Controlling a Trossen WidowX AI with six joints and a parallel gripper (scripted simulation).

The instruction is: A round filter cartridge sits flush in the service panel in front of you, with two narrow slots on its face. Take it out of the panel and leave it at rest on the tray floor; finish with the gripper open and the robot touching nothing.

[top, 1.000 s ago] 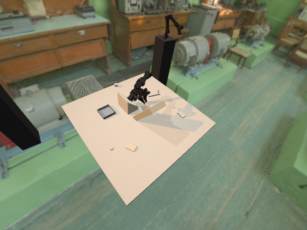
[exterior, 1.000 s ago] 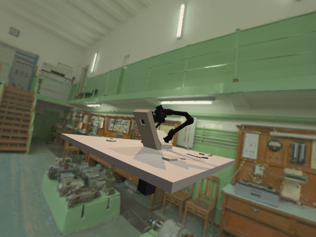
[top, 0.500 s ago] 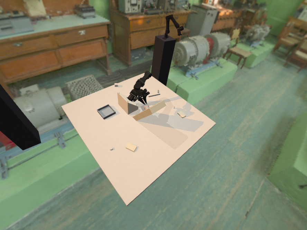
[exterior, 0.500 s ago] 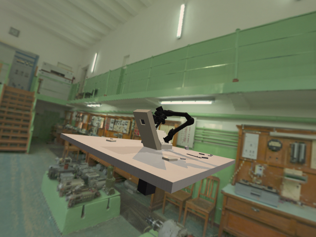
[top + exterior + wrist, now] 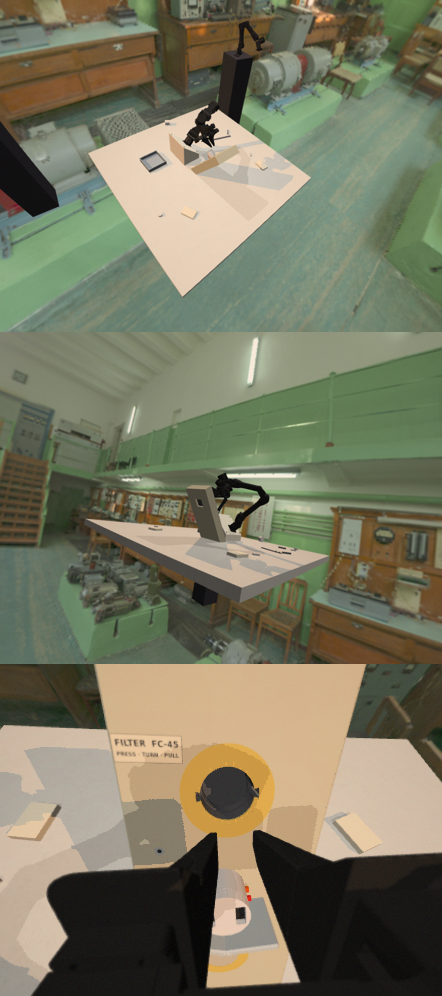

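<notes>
Right now the round filter cartridge is 9 cm below my gripper tip and 2 cm behind it. From my gripper tip the other things lie so: dark tray 33 cm behind, 32 cm to the right, 28 cm below; tan service panel 11 cm below, 2 cm ahead; grey bracket 13 cm below, 3 cm behind.
</notes>
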